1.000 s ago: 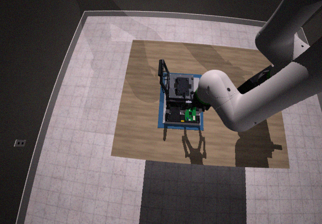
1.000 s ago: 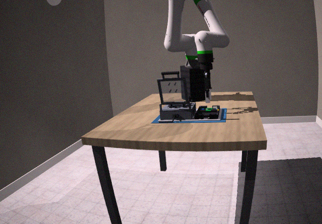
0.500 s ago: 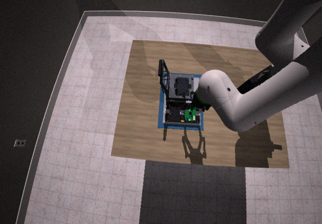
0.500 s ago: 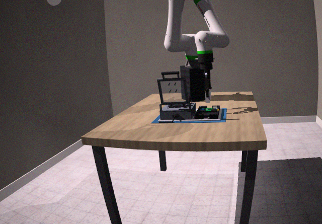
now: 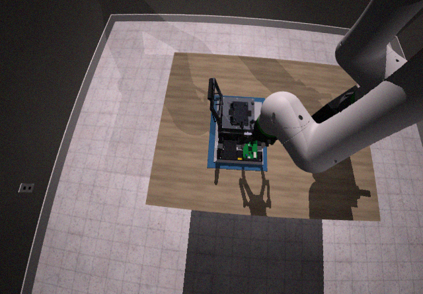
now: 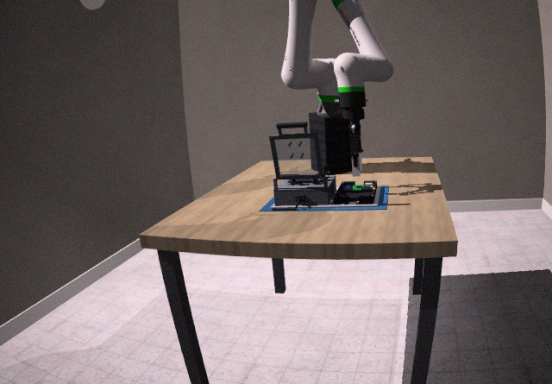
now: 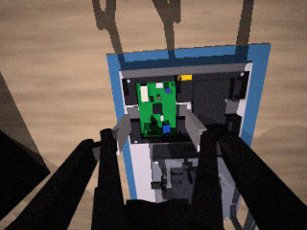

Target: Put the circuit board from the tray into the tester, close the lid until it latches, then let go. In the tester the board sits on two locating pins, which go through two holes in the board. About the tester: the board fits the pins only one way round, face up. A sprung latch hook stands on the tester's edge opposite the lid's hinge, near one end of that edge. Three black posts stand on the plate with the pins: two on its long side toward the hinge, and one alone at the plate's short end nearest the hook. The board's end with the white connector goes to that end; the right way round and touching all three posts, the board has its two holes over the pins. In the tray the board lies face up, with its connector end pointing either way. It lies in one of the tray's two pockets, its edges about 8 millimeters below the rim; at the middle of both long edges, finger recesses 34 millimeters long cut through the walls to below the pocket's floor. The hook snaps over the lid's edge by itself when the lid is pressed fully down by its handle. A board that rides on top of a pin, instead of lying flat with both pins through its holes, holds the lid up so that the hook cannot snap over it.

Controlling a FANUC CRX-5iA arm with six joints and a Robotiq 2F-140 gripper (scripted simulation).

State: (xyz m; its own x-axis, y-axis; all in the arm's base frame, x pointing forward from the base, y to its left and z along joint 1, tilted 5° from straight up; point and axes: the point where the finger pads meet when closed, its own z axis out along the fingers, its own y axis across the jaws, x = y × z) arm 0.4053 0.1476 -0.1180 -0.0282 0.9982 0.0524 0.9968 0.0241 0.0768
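Right now my hand is 7 cm above the green circuit board. From my hand the other things lie so: lid (19 cm ahead, 16 cm to the right, 9 cm above); then tester (10 cm ahead, 13 cm to the right, 2 cm above).
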